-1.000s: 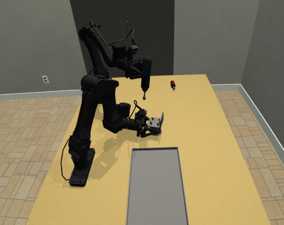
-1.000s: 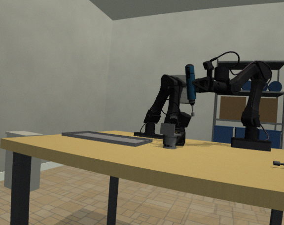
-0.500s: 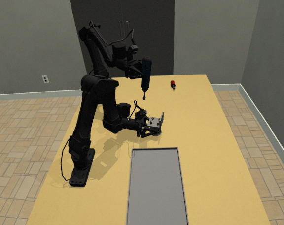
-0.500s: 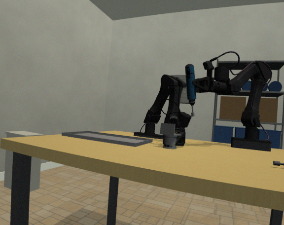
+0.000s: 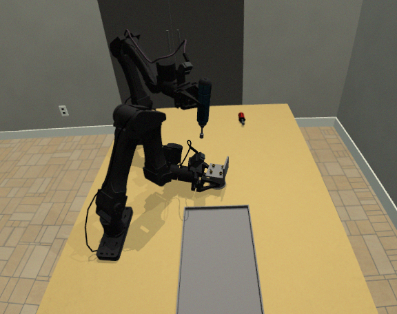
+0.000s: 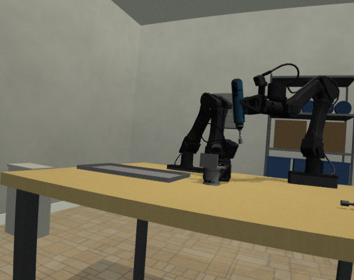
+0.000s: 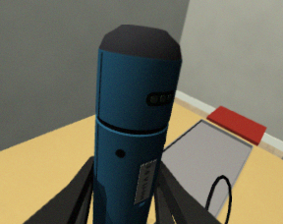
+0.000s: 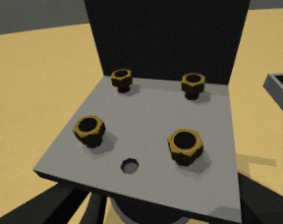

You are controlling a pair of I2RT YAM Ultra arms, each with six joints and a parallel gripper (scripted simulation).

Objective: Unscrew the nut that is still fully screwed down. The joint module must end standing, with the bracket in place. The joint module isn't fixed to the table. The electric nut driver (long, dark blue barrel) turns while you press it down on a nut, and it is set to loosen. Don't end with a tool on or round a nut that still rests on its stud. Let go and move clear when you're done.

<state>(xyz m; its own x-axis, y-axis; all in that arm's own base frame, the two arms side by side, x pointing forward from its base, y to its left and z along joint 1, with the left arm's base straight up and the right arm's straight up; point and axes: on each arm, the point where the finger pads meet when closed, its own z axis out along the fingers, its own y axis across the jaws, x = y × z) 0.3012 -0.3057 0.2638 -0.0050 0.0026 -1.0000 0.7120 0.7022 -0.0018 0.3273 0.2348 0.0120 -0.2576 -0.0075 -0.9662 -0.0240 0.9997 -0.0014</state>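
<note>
The joint module is 1 cm above my right hand. The rest, counted from my right hand: bracket (5 cm above); then grey tray (1 cm behind, 33 cm to the right, 2 cm below); then socket (5 cm behind, 8 cm to the left, 15 cm above).
</note>
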